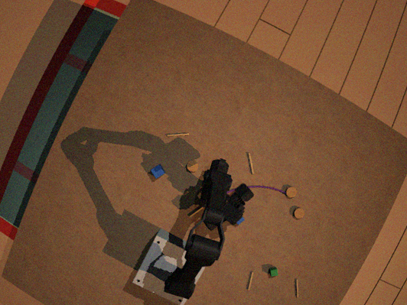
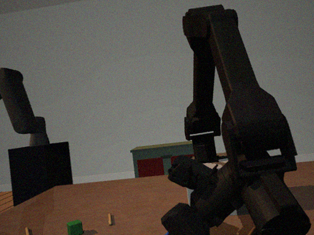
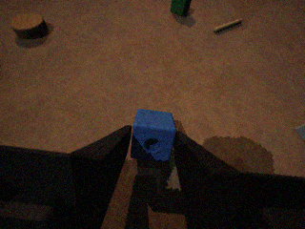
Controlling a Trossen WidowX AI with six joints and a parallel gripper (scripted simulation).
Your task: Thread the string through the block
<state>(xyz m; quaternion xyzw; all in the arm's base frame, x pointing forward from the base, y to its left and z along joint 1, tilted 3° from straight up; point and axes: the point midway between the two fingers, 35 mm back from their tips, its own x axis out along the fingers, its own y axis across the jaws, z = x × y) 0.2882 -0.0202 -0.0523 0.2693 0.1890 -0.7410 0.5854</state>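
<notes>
Now: gripper tip 12 cm to the right of the thin wooden stick, 5 cm past it and 2 cm above it. Also, from my gripper tip: green cube (24 cm to the right, 9 cm behind, 1 cm below); then round wooden button (18 cm ahead, 11 cm to the right, 2 cm below).
</notes>
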